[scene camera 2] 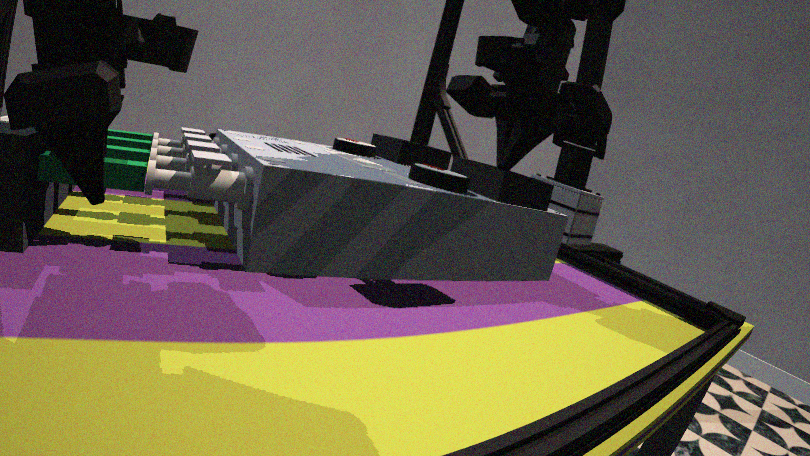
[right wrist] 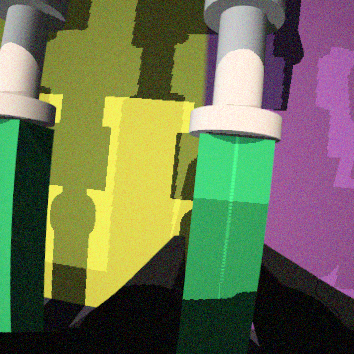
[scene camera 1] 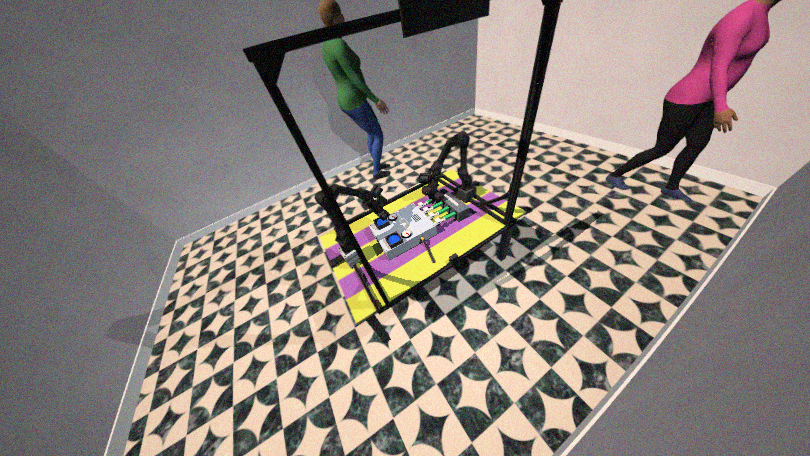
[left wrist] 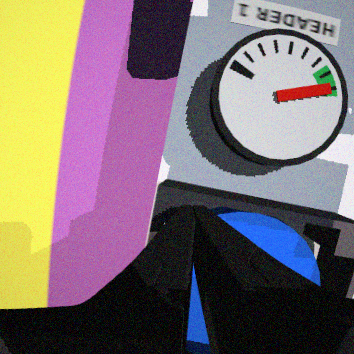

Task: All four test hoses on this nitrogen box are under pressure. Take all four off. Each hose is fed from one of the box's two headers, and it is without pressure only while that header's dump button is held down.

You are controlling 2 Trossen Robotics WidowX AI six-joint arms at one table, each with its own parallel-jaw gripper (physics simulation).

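Frame: origin at the left arm's base, x ahead, y left, z up, level; millimetres.
Seen in the pictures: left gripper, between the fingertips: (scene camera 2: 501, 170) (left wrist: 190, 216); right gripper, between the fingertips: (scene camera 2: 98, 198) (scene camera 1: 431, 203); left arm's base, origin of its link: (scene camera 2: 569, 185) (scene camera 1: 348, 248); right arm's base, origin of its link: (scene camera 1: 466, 187).
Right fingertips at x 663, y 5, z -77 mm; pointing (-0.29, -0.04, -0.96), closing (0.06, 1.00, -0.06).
Pixels of each thing's middle, then the offset from my right fingertips to it. "spot": a spot on its surface instead. Level surfaces: height alone.
- blue dump button, middle of its body: (left wrist: 234, 281) (scene camera 1: 381, 223) 391 mm back, 51 mm left, 51 mm up
- HEADER 1 gauge, a spot on its surface: (left wrist: 260, 125) spot: 319 mm back, 46 mm left, 60 mm up
- outermost green hose, a spot on its surface: (right wrist: 232, 175) (scene camera 2: 135, 163) spot: 26 mm back, 5 mm left, 30 mm up
- neighbouring green hose, a spot on its surface: (right wrist: 30, 200) spot: 21 mm back, 57 mm right, 21 mm up
- second blue button, middle of its body: (scene camera 1: 394, 240) 419 mm back, 137 mm right, 51 mm up
- second gauge, a spot on its surface: (scene camera 1: 406, 233) spot: 337 mm back, 154 mm right, 62 mm up
- grey block, a spot on its surface: (scene camera 1: 463, 210) spot: 53 mm ahead, 251 mm right, 42 mm up
- purple table, height of its surface: 34 mm down
The grey nitrogen box (scene camera 1: 418, 229) (scene camera 2: 396, 232) lies on the table with several green hoses at one end. My left gripper (scene camera 1: 383, 216) (scene camera 2: 504, 167) (left wrist: 190, 216) is shut and empty, its tips over the blue dump button (left wrist: 287, 245) (scene camera 1: 381, 223) below the HEADER 1 gauge (left wrist: 260, 125). The gauge's red needle stands in the green band. Whether the tips press the button is hidden. My right gripper (right wrist: 212, 246) (scene camera 2: 97, 195) is shut on the outermost green hose (right wrist: 232, 175) (scene camera 2: 127, 172), behind its white collar (right wrist: 235, 122). That hose still lines up with its white fitting (scene camera 2: 223, 180).
A neighbouring green hose (right wrist: 30, 200) runs beside the held one. A second blue button (scene camera 1: 394, 239) and a second gauge (scene camera 1: 406, 233) are on the box. A grey block (scene camera 1: 463, 210) stands behind the hoses. A black frame (scene camera 1: 530, 107) rises around the yellow and purple table (scene camera 1: 470, 240).
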